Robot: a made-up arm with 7 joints.
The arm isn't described. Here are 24 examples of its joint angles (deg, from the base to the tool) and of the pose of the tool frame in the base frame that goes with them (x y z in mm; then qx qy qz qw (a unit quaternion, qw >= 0)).
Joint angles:
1: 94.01 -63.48 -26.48 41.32 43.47 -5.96 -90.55
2: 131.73 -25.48 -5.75 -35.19 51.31 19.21 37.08
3: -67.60 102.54 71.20 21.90 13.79 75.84 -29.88
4: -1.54 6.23 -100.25 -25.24 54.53 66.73 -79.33
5: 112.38 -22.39 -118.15 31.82 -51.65 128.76 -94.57
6: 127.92 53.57 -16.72 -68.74 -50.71 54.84 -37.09
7: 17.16 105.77 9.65 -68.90 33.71 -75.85 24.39
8: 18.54 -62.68 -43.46 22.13 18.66 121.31 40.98
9: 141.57 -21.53 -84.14 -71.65 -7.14 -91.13 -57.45
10: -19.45 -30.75 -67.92 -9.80 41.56 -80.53 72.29
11: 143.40 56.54 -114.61 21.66 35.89 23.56 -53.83
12: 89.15 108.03 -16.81 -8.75 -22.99 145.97 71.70
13: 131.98 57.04 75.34 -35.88 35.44 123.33 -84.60
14: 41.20 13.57 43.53 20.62 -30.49 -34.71 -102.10
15: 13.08 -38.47 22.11 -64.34 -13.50 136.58 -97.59
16: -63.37 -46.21 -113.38 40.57 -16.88 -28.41 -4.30
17: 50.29 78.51 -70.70 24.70 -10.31 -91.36 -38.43
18: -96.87 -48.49 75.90 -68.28 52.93 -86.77 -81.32
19: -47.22 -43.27 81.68 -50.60 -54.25 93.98 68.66
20: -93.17 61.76 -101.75 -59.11 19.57 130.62 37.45
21: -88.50 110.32 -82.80 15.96 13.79 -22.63 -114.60
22: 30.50 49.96 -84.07 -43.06 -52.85 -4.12 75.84
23: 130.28 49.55 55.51 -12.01 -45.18 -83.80 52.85
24: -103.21 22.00 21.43 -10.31 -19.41 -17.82 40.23
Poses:
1: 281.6 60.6 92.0 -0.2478 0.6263 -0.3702 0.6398
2: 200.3 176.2 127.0 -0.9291 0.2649 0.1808 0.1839
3: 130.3 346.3 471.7 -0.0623 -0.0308 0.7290 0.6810
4: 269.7 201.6 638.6 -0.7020 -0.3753 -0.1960 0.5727
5: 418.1 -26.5 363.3 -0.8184 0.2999 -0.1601 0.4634
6: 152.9 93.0 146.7 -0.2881 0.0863 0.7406 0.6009
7: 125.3 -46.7 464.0 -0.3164 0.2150 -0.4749 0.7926
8: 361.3 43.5 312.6 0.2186 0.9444 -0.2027 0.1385
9: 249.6 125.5 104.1 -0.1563 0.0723 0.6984 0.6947
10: 312.1 192.5 473.0 0.1029 -0.4224 0.4522 0.7788
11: 9.3 -192.4 216.4 -0.0534 0.5309 -0.7836 0.3181
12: -36.1 44.5 291.0 0.7424 -0.3972 0.2502 0.4780
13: 299.2 27.6 99.0 -0.6051 0.3043 0.7212 0.1455
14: 191.1 30.8 301.2 0.0240 -0.3692 0.8717 0.3214
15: 202.5 -38.1 199.8 -0.1030 -0.0381 -0.6483 0.7534
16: 377.5 227.8 206.2 -0.8053 -0.4520 0.3603 0.1318
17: -35.9 34.3 450.6 0.1041 0.6739 0.3131 0.6611
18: 316.4 -51.7 331.3 0.9088 -0.1442 -0.3909 0.0213
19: 220.9 53.6 269.3 0.8228 -0.3389 0.0506 0.4534
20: -41.3 280.6 280.5 -0.8555 -0.3160 -0.1620 0.3769
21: -76.7 48.9 278.5 -0.8632 0.4594 0.2054 0.0406
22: 109.7 72.3 497.3 -0.2575 -0.9008 0.0654 0.3434
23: 177.1 69.8 173.5 0.2036 -0.0968 0.8748 0.4288
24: 167.2 264.0 398.3 0.2638 -0.5559 0.5462 0.5683
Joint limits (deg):
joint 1: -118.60..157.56
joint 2: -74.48..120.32
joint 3: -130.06..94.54
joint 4: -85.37..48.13
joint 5: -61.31..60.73
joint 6: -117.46..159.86
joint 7: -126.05..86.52
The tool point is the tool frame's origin. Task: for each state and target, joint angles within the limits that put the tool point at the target. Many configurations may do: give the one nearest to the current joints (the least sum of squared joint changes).
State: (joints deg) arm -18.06 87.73 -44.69 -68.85 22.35 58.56 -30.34
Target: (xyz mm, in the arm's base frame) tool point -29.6 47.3 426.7
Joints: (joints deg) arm -25.15 101.94 -55.00 -48.94 -14.51 52.94 -16.19
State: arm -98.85 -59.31 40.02 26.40 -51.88 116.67 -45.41
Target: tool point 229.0 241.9 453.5
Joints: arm -116.99 -46.64 23.09 32.47 -54.63 112.58 -49.97
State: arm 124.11 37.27 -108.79 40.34 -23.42 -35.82 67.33
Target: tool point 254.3 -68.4 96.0
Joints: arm 157.56 15.34 -92.41 48.13 -9.16 -34.30 58.34
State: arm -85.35 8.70 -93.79 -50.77 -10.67 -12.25 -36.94
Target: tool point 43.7 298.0 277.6
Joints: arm -102.11 25.38 -92.71 -37.62 -30.67 -13.29 -42.85
